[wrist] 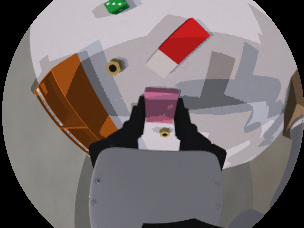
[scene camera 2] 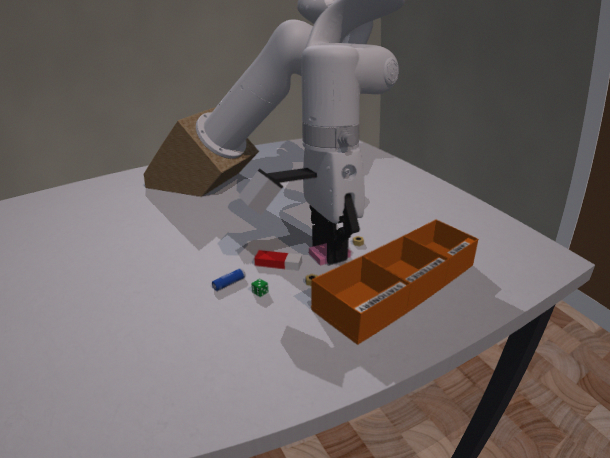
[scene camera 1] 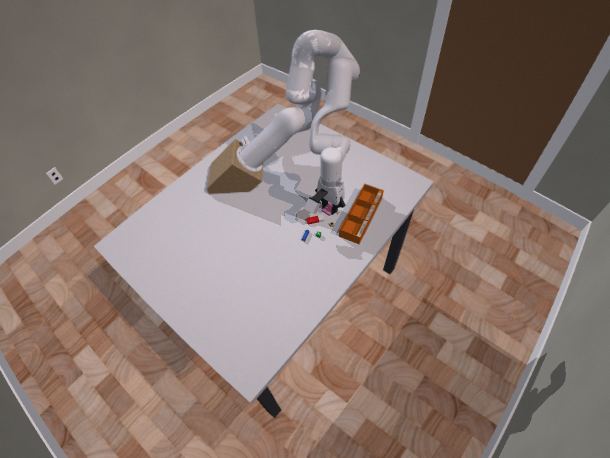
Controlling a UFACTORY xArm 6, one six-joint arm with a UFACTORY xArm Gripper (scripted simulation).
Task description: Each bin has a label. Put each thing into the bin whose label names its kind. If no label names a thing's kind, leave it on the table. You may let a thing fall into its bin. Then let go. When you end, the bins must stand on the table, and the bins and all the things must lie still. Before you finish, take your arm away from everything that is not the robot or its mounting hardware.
Labels:
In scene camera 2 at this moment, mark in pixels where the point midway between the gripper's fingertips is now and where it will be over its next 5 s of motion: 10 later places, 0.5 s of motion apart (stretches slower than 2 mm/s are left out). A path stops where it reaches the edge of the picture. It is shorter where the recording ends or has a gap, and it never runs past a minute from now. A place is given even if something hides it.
My gripper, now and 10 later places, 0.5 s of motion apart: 329,254; 329,241; 330,220; 330,215; 339,228; 354,255; 358,264; 357,276; 356,294; 356,294; 357,283

